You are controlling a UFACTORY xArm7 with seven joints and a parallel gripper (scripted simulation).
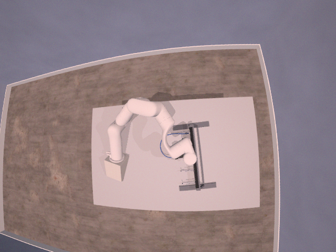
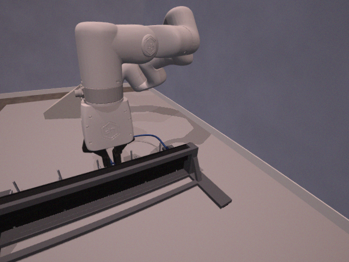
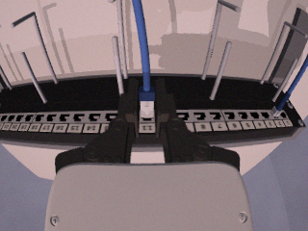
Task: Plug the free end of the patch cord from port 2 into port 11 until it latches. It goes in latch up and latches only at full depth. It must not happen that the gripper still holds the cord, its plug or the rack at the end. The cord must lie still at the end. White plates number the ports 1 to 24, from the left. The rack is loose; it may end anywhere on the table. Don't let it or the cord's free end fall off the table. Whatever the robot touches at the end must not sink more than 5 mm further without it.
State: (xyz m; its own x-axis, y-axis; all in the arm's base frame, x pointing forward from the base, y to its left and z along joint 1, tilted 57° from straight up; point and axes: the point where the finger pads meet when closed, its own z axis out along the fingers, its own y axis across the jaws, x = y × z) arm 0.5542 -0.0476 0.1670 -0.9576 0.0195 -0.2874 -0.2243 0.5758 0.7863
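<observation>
Now: the plug 10 mm below my hand and 10 mm ahead of it.
</observation>
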